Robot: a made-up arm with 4 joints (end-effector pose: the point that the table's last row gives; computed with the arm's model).
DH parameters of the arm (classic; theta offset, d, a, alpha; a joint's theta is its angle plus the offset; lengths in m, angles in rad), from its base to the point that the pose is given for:
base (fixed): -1.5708 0.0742 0 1.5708
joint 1: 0 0.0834 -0.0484 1.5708
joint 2: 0 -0.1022 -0.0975 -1.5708
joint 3: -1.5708 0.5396 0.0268 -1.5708
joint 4: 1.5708 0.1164 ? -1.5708
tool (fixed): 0 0.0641 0 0
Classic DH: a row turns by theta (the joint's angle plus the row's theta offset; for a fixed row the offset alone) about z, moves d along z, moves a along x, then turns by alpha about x.
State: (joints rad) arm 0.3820 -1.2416 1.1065 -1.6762
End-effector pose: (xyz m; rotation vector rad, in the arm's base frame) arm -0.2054 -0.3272 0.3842 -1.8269 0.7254 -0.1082
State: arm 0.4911 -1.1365 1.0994 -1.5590
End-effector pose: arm -0.2562 -0.2690 0.4085 -1.8811 0.7156 -0.1379
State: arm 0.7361 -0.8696 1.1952 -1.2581
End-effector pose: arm -0.3787 -0.1003 0.4185 -2.0661 0.5531 -0.2623
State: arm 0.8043 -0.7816 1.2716 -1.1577
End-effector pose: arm -0.4167 -0.0419 0.4026 -2.1580 0.4545 -0.3115
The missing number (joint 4, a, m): 0.0575
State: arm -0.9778 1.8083 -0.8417 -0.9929
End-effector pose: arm 0.0719 0.2767 0.4647 2.1218 0.6022 -1.2079
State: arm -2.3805 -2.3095 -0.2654 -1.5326
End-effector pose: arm 0.2304 0.2266 -0.1316 -0.0670 -1.1601 1.3666
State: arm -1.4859 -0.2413 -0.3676 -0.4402
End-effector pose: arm -0.5271 -0.0727 0.0054 1.7475 0.1575 0.6338
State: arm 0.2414 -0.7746 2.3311 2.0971
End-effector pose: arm -0.6489 -0.2119 0.3251 0.7999 1.1132 -2.4798
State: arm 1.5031 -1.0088 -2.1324 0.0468
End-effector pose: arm -0.4483 -0.0375 0.3675 0.5661 0.9481 -0.2628
